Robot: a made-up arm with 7 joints. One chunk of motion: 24 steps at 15 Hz.
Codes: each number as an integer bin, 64 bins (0 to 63) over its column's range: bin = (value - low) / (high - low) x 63, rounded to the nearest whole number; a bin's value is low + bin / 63 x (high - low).
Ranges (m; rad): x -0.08..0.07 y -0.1..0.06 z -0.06..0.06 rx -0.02..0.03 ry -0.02..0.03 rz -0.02..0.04
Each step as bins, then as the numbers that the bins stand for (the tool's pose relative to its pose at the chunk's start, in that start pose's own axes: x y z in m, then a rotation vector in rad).
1 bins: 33 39 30 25 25 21
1 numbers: -0.0014 -0.0010 -0.0029 -0.0002 -0.0002 0.0000
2 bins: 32 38 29 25 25 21
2 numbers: -0.0038 -0.0035 -0.0048 -0.0002 -0.0002 0.0000
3 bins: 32 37 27 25 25 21
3 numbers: -0.0038 -0.0060 -0.0086 -0.0002 -0.0002 0.0000
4 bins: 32 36 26 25 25 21
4 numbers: -0.0038 -0.0086 -0.0105 -0.0002 -0.0002 0.0000
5 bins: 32 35 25 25 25 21
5 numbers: -0.0038 -0.0111 -0.0124 -0.0002 -0.0002 0.0000
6 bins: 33 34 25 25 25 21
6 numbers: -0.0014 -0.0137 -0.0124 -0.0002 -0.0002 0.0000
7 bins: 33 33 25 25 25 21
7 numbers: -0.0014 -0.0162 -0.0124 -0.0002 -0.0002 0.0000
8 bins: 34 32 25 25 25 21
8 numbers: 0.0010 -0.0187 -0.0124 -0.0002 -0.0002 0.0000
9 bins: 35 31 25 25 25 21
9 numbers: 0.0033 -0.0213 -0.0124 -0.0002 -0.0002 0.0000
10 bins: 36 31 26 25 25 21
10 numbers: 0.0057 -0.0213 -0.0105 -0.0002 -0.0002 0.0000
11 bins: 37 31 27 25 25 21
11 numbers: 0.0081 -0.0213 -0.0086 -0.0002 -0.0002 0.0000
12 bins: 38 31 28 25 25 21
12 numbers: 0.0105 -0.0213 -0.0067 -0.0002 -0.0002 0.0000
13 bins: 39 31 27 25 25 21
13 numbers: 0.0129 -0.0213 -0.0086 -0.0002 -0.0002 0.0000
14 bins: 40 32 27 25 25 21
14 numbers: 0.0152 -0.0187 -0.0086 -0.0002 -0.0002 0.0000
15 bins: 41 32 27 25 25 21
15 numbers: 0.0176 -0.0187 -0.0086 -0.0002 -0.0002 0.0000
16 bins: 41 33 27 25 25 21
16 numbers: 0.0176 -0.0162 -0.0086 -0.0002 -0.0002 0.0000
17 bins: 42 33 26 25 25 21
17 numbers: 0.0200 -0.0162 -0.0105 -0.0002 -0.0002 0.0000
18 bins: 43 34 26 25 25 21
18 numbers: 0.0224 -0.0137 -0.0105 -0.0002 -0.0002 0.0000
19 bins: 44 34 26 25 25 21
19 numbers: 0.0248 -0.0137 -0.0105 -0.0002 -0.0002 0.0000
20 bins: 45 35 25 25 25 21
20 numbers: 0.0271 -0.0111 -0.0124 -0.0002 -0.0002 0.0000
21 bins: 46 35 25 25 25 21
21 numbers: 0.0295 -0.0111 -0.0124 -0.0002 -0.0002 0.0000
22 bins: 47 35 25 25 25 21
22 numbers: 0.0319 -0.0111 -0.0124 -0.0002 -0.0002 0.0000
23 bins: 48 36 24 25 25 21
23 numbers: 0.0343 -0.0086 -0.0143 -0.0002 -0.0002 0.0000
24 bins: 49 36 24 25 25 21
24 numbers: 0.0367 -0.0086 -0.0143 -0.0002 -0.0002 0.0000
